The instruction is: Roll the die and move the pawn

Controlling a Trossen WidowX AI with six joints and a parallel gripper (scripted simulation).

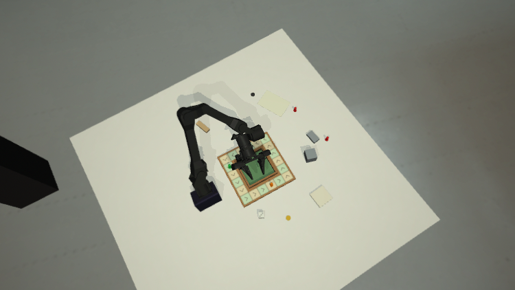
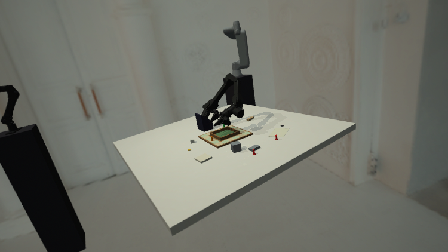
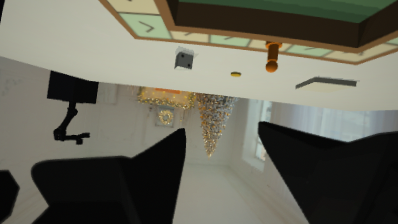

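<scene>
Now: gripper tip 140 mm to the left of the white die, 100 mm above it and 70 mm past it. Round my gripper tip: orange pawn: 80 mm below, 50 mm ahead, 40 mm to the right; green tray: 100 mm below, 70 mm to the left, 30 mm ahead; green pawn: 140 mm to the left, 80 mm below, 80 mm behind.
</scene>
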